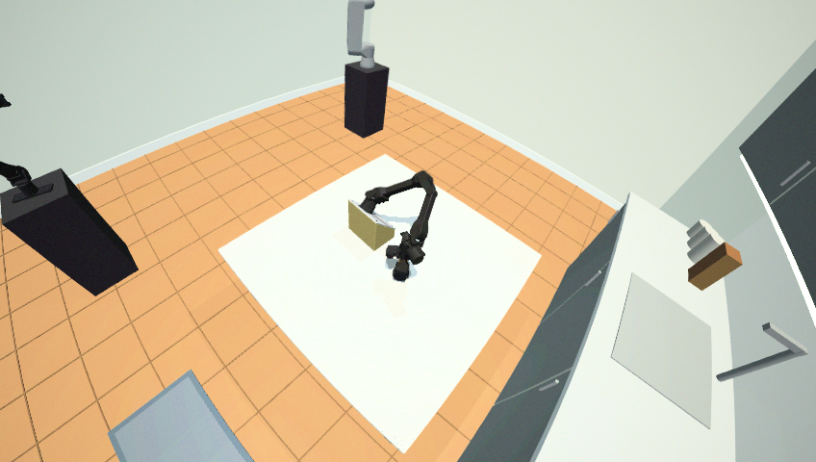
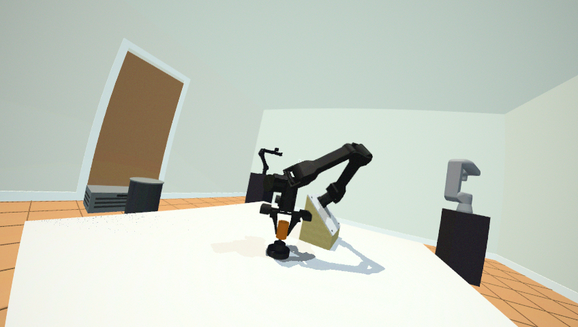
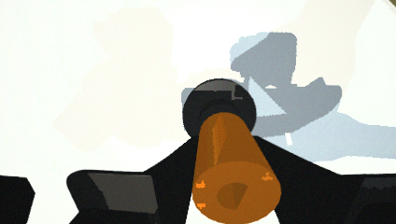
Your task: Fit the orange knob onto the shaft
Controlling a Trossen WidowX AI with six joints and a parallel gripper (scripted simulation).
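My gripper tip is 2 cm below the orange knob. Round my gripper tip: dark round pedestal 4 cm below.
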